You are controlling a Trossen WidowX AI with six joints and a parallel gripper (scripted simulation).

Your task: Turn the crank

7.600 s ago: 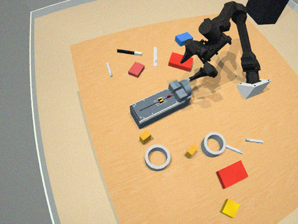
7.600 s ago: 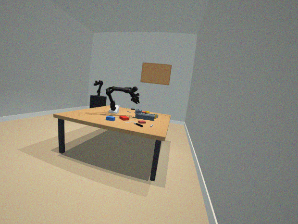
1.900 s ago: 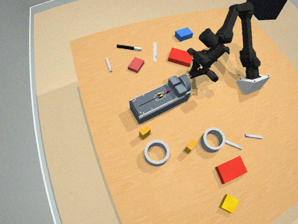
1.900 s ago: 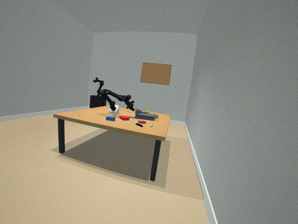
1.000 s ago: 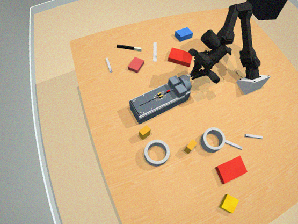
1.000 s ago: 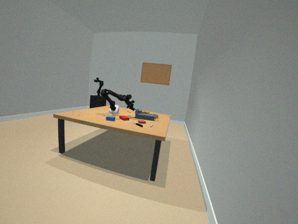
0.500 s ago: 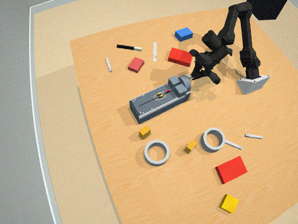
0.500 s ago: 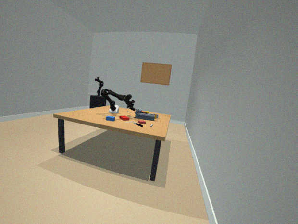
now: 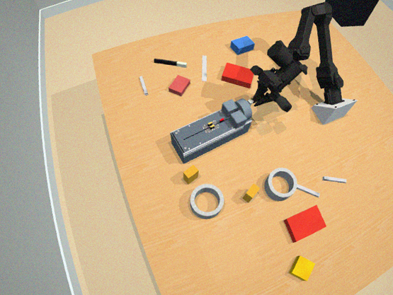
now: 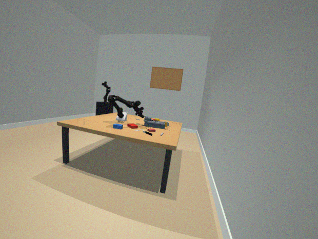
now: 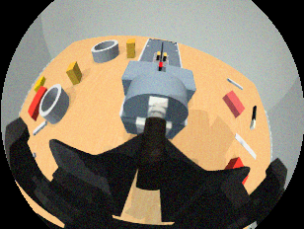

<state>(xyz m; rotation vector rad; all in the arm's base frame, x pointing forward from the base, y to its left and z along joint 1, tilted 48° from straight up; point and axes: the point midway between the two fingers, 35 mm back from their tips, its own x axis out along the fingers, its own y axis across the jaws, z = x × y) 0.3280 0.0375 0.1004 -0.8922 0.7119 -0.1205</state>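
My gripper tip is now 120 mm short of the red pointer, 30 mm to the right of it and 10 mm above it. Also, from my gripper tip: red block 210 mm to the right, 200 mm ahead, 80 mm below; then blue block 370 mm to the right, 130 mm behind, 80 mm below; then dark crank handle 20 mm behind, 20 mm above.
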